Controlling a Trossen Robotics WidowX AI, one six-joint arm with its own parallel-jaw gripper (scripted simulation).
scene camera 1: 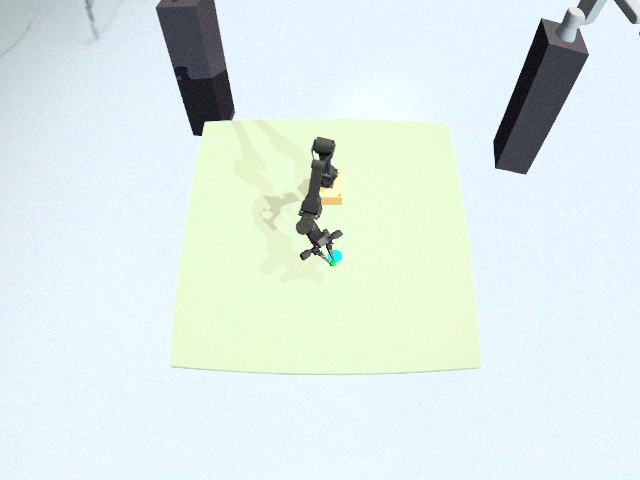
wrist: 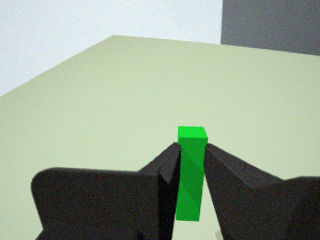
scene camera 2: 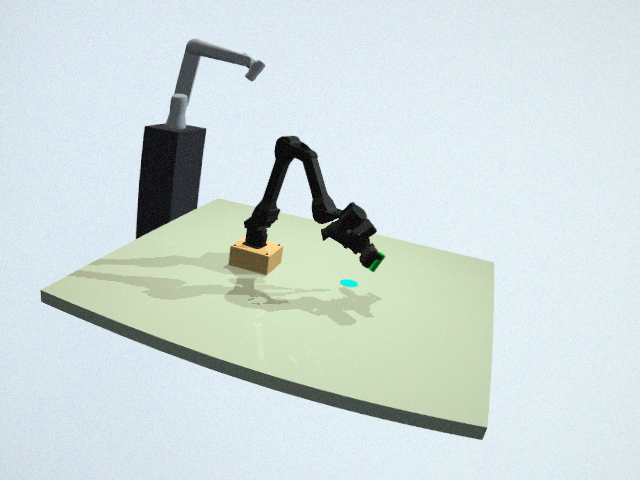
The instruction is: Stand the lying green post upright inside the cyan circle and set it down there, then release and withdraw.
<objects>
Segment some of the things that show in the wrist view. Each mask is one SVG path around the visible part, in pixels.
The gripper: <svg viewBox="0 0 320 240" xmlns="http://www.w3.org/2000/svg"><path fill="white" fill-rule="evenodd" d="M205 146L204 171L206 184L224 240L320 240L320 176L303 176L284 180L271 173L262 171L211 143ZM181 145L178 142L172 143L137 172L54 167L39 171L34 175L30 186L37 214L43 226L43 231L40 232L35 240L172 240L180 183Z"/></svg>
A green post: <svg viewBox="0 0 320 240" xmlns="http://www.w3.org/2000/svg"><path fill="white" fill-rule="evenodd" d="M179 126L178 144L181 145L181 168L176 220L199 222L202 187L205 176L205 146L208 145L208 136L204 127Z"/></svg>
</objects>
